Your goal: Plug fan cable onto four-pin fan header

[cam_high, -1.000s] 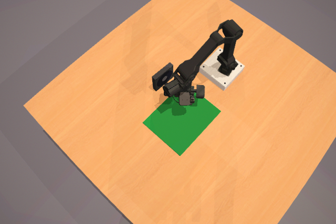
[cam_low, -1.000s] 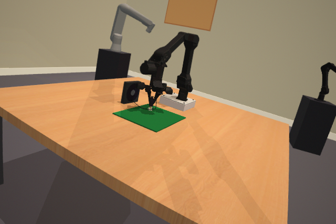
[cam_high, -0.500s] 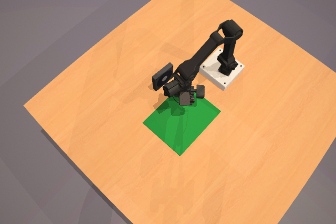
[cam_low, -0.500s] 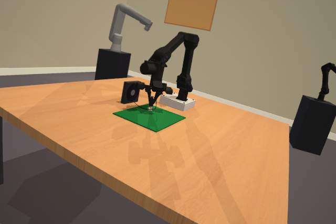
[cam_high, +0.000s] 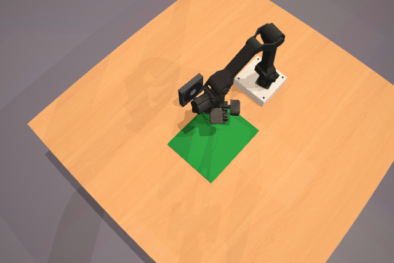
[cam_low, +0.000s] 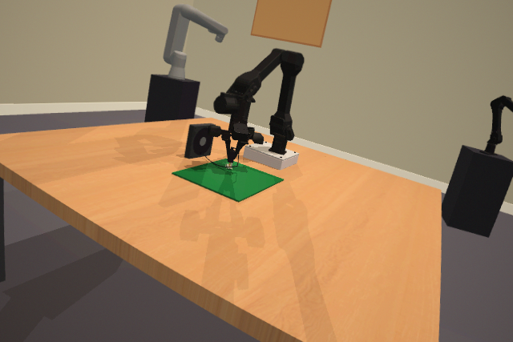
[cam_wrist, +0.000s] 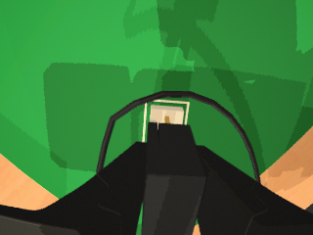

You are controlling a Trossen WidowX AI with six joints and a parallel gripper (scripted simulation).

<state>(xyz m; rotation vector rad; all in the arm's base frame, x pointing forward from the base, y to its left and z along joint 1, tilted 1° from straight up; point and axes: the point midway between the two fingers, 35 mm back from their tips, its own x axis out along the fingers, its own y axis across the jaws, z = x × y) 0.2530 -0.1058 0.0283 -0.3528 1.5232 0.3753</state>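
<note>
The dark plug is 10 mm behind my gripper tip and 10 mm above it. The rest, counted from my gripper tip: black fan 130 mm to the right, 40 mm behind, 20 mm above; green board 70 mm ahead, 50 mm below, 40 mm to the left; white four-pin fan header 40 mm below, 10 mm behind.
</note>
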